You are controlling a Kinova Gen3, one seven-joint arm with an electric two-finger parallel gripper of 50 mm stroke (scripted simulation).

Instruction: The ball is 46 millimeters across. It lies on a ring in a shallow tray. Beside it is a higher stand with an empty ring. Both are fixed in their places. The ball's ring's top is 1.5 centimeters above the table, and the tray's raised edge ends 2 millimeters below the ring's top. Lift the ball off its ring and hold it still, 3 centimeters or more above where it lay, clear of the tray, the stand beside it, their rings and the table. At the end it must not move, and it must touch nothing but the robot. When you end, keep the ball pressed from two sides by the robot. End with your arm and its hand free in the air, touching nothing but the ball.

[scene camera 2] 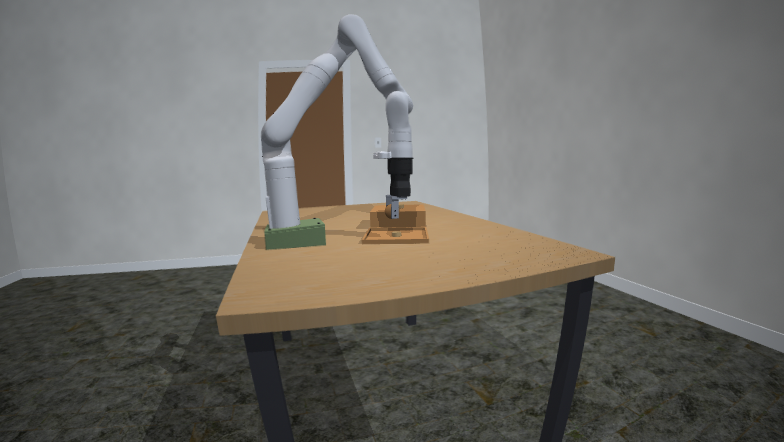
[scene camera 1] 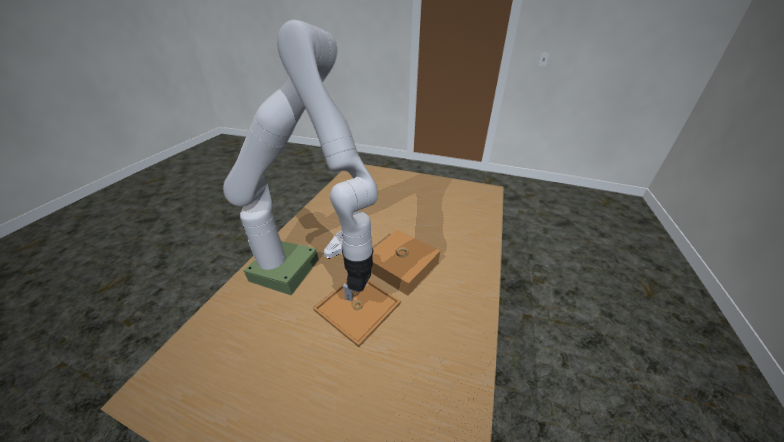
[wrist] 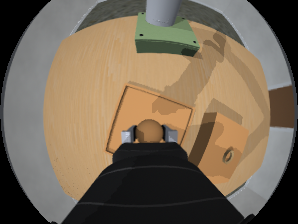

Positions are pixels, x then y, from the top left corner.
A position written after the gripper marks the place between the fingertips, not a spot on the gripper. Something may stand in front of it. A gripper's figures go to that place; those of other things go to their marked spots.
Labels:
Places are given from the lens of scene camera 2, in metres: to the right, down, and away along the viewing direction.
gripper (scene camera 2: 392,217): 0.00, -0.01, 1.10
shallow tray (scene camera 2: 388,235): -0.01, 0.04, 1.12

